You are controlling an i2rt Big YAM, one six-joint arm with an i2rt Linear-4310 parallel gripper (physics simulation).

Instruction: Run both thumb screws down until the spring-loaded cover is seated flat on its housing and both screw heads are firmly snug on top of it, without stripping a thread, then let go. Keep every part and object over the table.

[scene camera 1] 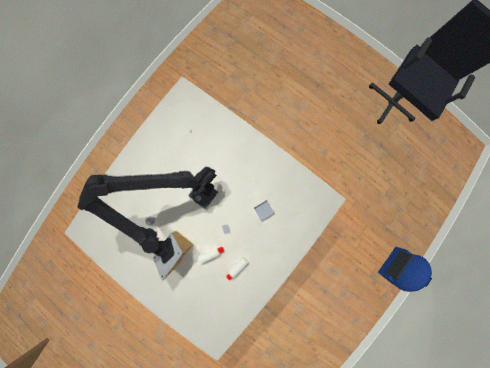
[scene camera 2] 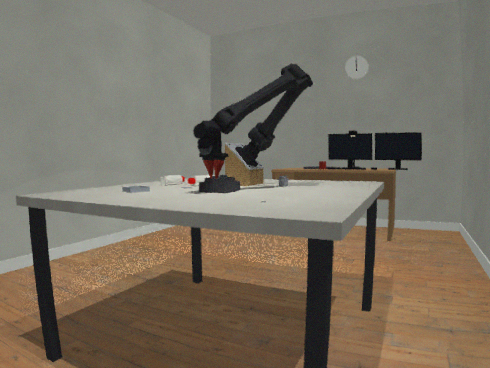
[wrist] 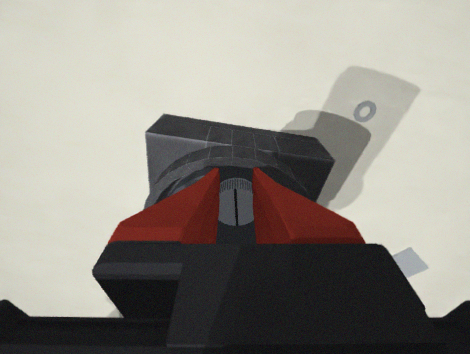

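Pixels of known places: gripper, fingertip midpoint: (scene camera 2: 213, 178) (wrist: 236, 176); arm's base, origin of the base link: (scene camera 1: 167, 250) (scene camera 2: 245, 157).
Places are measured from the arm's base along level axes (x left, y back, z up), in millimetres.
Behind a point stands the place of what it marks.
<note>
A dark block-shaped housing (wrist: 165, 145) {x 154, y -388, z -99 mm} (scene camera 2: 220, 185) {x 146, y -396, z -108 mm} stands on the table (scene camera 1: 280, 180) {x -167, y -718, z -139 mm} (scene camera 2: 280, 215) {x 594, y -740, z -139 mm}. A dark round cover (wrist: 225, 159) {x 115, y -397, z -83 mm} shows on it in the wrist view, partly behind my fingers. A grey knurled thumb screw head (wrist: 227, 206) {x 107, y -371, z -73 mm} with a dark line across its top stands between my red fingers. My gripper (wrist: 236, 176) {x 106, y -388, z -83 mm} (scene camera 2: 214, 175) {x 106, y -388, z -83 mm} points down over the housing and is shut on this screw head, one finger on each side. The second thumb screw is hidden. Whether the cover sits flat cannot be told.
White bottles with red caps (scene camera 1: 210, 256) {x -190, y -118, z -89 mm} (scene camera 1: 237, 269) {x -351, y -175, z -89 mm} lie near the wooden wedge (scene camera 1: 184, 243) {x -34, y -77, z -49 mm} (scene camera 2: 250, 175) {x 58, y -44, z -88 mm} by the arm's base. A grey tray (scene camera 1: 264, 211) {x -229, y -520, z -138 mm} (scene camera 2: 136, 189) {x -183, y -550, z -126 mm}, a small grey square (scene camera 1: 226, 229) {x -146, y -286, z -135 mm} (wrist: 411, 262) {x -146, y -294, z -136 mm}, a grey cylinder (scene camera 1: 150, 220) {x 210, y -10, z -93 mm} (scene camera 2: 283, 181) {x 223, y -12, z -114 mm} and a small ring (wrist: 357, 112) {x 23, y -436, z -137 mm} are on the table.
</note>
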